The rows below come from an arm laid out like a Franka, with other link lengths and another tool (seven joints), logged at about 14 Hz.
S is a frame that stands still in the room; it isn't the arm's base.
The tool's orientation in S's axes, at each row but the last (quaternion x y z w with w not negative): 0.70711 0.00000 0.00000 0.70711; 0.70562 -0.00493 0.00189 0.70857; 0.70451 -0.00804 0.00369 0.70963; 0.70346 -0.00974 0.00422 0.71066; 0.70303 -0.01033 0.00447 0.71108; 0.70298 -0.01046 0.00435 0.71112; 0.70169 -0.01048 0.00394 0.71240; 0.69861 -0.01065 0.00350 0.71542; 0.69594 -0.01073 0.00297 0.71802; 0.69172 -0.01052 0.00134 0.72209; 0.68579 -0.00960 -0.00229 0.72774
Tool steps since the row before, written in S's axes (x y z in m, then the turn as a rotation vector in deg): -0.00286 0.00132 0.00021 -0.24 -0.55 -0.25; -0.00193 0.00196 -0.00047 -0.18 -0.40 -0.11; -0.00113 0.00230 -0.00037 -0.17 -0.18 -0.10; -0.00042 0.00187 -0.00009 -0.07 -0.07 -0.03; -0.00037 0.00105 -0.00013 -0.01 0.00 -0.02; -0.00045 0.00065 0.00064 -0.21 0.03 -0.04; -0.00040 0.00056 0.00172 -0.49 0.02 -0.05; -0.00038 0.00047 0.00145 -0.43 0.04 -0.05; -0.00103 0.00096 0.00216 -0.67 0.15 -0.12; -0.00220 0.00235 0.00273 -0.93 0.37 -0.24; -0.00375 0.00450 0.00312 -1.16 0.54 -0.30
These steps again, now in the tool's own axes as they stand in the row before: -0.00286 0.00021 -0.00132 -0.24 -0.25 0.55; -0.00194 -0.00044 -0.00195 -0.18 -0.11 0.40; -0.00115 -0.00033 -0.00230 -0.17 -0.10 0.18; -0.00044 -0.00006 -0.00187 -0.07 -0.03 0.07; -0.00038 -0.00011 -0.00105 -0.01 -0.02 0.00; -0.00044 0.00066 -0.00064 -0.21 -0.04 -0.03; -0.00037 0.00174 -0.00053 -0.49 -0.04 -0.02; -0.00036 0.00147 -0.00043 -0.43 -0.04 -0.04; -0.00100 0.00221 -0.00088 -0.67 -0.10 -0.15; -0.00218 0.00286 -0.00220 -0.94 -0.21 -0.37; -0.00379 0.00342 -0.00424 -1.17 -0.26 -0.54
